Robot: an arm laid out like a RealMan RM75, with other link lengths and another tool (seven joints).
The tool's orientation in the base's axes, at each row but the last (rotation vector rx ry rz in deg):
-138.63 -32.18 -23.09
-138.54 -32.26 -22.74
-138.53 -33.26 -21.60
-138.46 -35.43 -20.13
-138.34 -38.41 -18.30
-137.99 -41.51 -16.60
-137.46 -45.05 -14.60
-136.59 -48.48 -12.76
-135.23 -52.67 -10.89
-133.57 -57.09 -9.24
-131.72 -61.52 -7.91
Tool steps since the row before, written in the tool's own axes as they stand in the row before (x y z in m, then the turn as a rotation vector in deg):
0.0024 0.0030 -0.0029 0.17 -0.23 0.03
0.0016 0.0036 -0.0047 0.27 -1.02 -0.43
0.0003 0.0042 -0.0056 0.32 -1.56 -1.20
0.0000 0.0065 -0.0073 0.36 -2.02 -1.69
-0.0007 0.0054 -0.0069 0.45 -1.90 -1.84
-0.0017 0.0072 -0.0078 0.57 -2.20 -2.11
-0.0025 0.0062 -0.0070 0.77 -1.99 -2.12
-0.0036 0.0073 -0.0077 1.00 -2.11 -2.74
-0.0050 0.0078 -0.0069 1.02 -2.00 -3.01
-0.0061 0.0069 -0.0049 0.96 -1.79 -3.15
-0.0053 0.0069 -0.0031 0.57 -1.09 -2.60
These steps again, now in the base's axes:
0.0031 -0.0033 0.0017 0.04 0.23 0.16
0.0024 -0.0051 0.0024 -0.32 0.54 0.95
0.0016 -0.0064 0.0023 -0.64 0.46 1.83
0.0026 -0.0091 0.0024 -0.89 0.49 2.46
0.0018 -0.0082 0.0025 -0.76 0.36 2.55
0.0024 -0.0103 0.0021 -0.83 0.44 2.95
0.0017 -0.0094 0.0018 -0.55 0.40 2.93
0.0020 -0.0109 0.0015 -0.42 0.23 3.57
0.0019 -0.0114 0.0002 -0.31 0.02 3.74
0.0010 -0.0103 -0.0013 -0.19 -0.21 3.74
0.0019 -0.0087 -0.0024 -0.03 -0.51 2.83

